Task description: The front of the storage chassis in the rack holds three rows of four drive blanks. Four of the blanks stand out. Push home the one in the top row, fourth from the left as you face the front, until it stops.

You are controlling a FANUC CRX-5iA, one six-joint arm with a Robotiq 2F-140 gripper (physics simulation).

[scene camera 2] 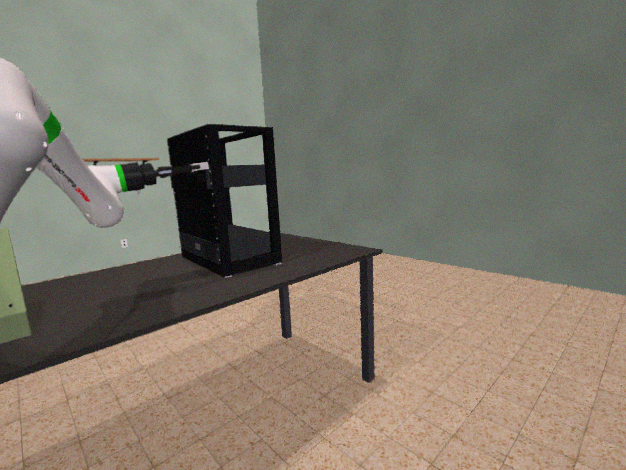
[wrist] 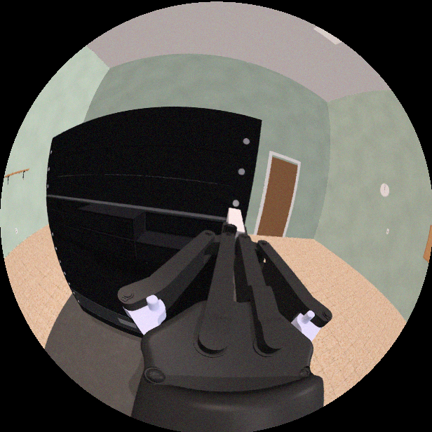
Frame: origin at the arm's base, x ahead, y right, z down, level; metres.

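Seen in the pictures: gripper, between the fingertips: [scene camera 2: 207, 165].
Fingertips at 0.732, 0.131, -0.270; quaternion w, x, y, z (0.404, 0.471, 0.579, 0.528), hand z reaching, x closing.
A point is followed by its place in that frame, as x, y, z.
The black rack [scene camera 2: 217, 202] {0.744, 0.154, -0.125} [wrist: 150, 155] stands on the table, its front turned toward my arm. The storage chassis [scene camera 2: 243, 175] {0.887, 0.139, -0.224} shows through the rack's open side as a dark grey box in the upper half. In the wrist view, the chassis front is very dark; a dark block [wrist: 114, 216] stands out from it, left of my fingers. My gripper [scene camera 2: 206, 165] {0.732, 0.131, -0.270} [wrist: 232, 217] is shut and empty, its pale fingertips together at the right part of the rack's front, near the right post. The fingers hide what lies behind the tips, and I cannot tell whether they touch the top-row fourth blank.
The dark table [scene camera 2: 323, 246] {1.396, 0.112, 0.189} carries the rack. A dark grey unit [scene camera 2: 247, 242] {0.881, 0.133, 0.066} sits at the rack's bottom. A green block [scene camera 2: 12, 288] {0.107, 0.075, 0.060} is at the left edge of the scene view. A door [wrist: 278, 197] and a wall clock [wrist: 384, 190] are far off.
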